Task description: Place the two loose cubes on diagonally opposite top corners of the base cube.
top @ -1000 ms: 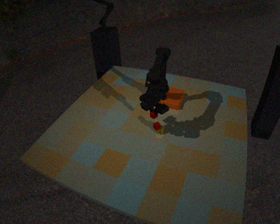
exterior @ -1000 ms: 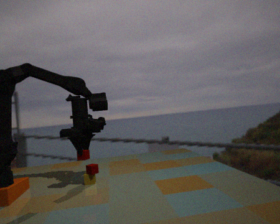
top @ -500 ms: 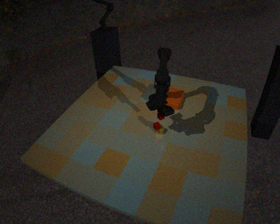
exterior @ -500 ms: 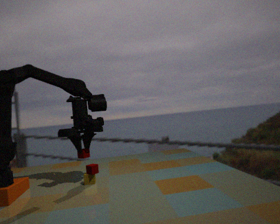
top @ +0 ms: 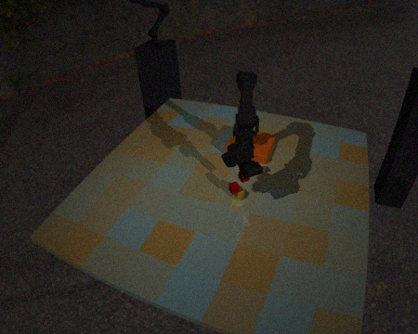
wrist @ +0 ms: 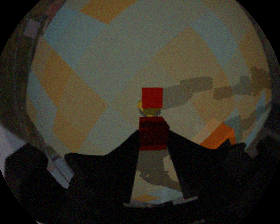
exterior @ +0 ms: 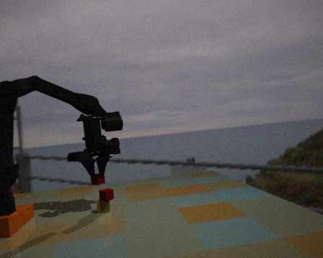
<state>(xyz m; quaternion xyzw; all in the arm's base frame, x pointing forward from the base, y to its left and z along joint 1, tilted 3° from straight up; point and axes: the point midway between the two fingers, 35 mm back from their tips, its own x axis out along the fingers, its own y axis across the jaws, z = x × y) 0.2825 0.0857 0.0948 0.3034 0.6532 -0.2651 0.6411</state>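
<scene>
Now: gripper tip 10 mm short of the yellow base cube, 20 mm to the left of it and 90 mm above it. Round my gripper tip: red cube: right at my gripper tip.
</scene>
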